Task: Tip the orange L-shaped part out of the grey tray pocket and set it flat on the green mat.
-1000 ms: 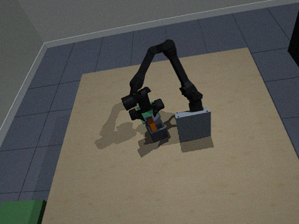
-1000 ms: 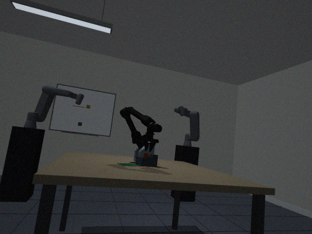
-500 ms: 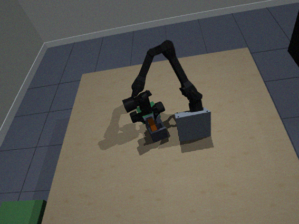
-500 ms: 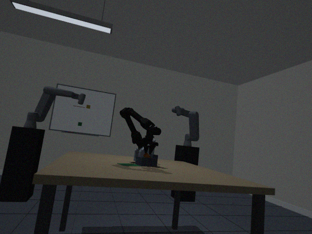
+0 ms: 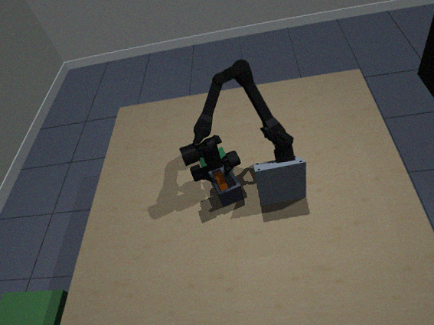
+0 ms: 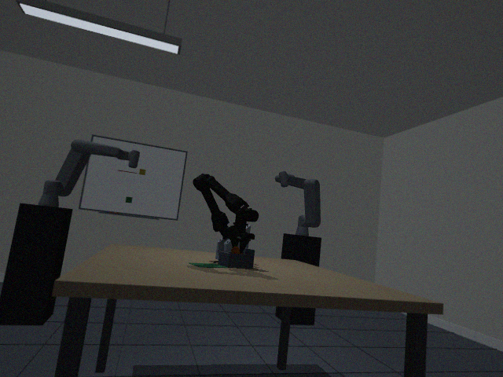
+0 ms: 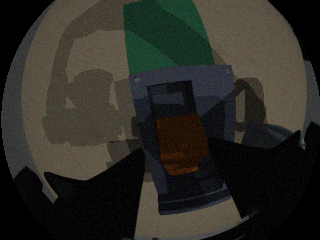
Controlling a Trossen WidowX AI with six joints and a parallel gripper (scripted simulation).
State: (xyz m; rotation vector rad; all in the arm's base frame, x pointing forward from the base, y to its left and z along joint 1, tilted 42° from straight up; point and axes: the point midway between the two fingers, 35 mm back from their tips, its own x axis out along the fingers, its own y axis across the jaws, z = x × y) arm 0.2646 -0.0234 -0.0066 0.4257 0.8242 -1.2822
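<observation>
My gripper tip is now 140 mm to the left of the green mat, 80 mm above it and 30 mm short of it. The rest, counted from my gripper tip: orange L-shaped part: 30 mm to the left, 30 mm below, 30 mm behind.
</observation>
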